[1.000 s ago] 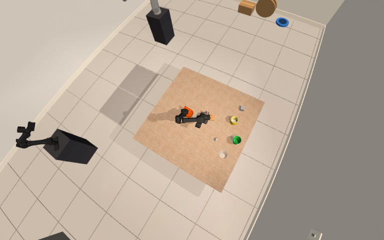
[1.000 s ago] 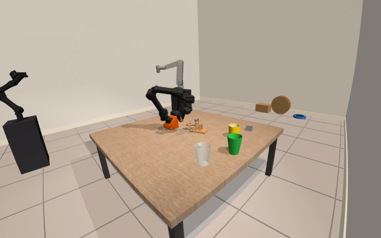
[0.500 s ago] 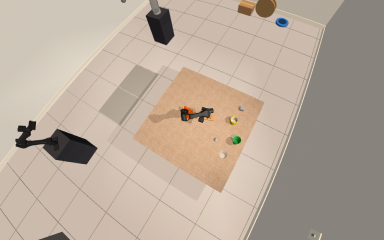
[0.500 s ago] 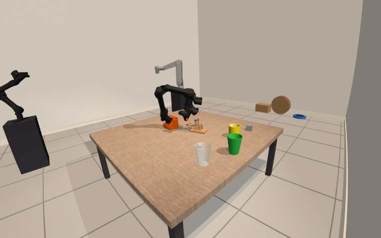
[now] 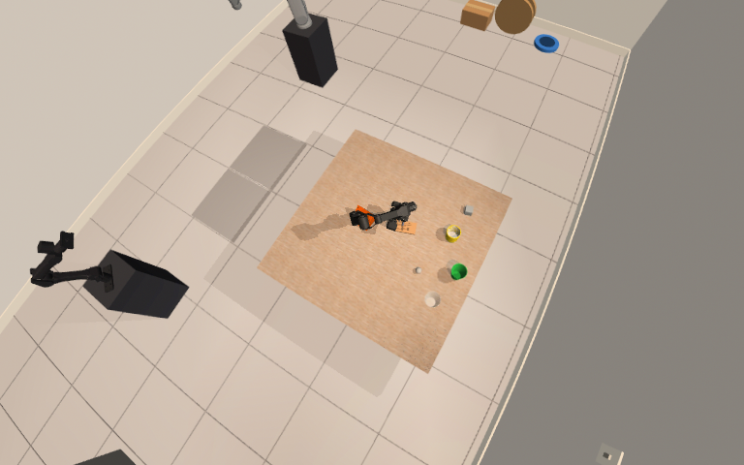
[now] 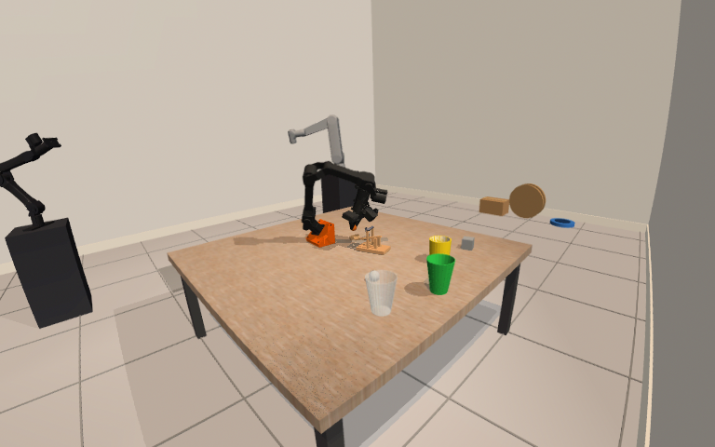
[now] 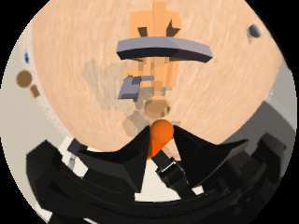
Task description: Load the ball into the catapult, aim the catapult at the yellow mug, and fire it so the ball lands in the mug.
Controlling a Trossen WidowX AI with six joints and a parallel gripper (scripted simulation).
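Now: the catapult 6 cm ahead of my gripper tip, 3 cm to the left of it and 4 cm below it. Round my gripper tip: grey cube: 42 cm ahead, 34 cm to the left, 7 cm below; then orange ball: 1 cm above; then yellow mug: 40 cm ahead, 12 cm to the left, 7 cm below.
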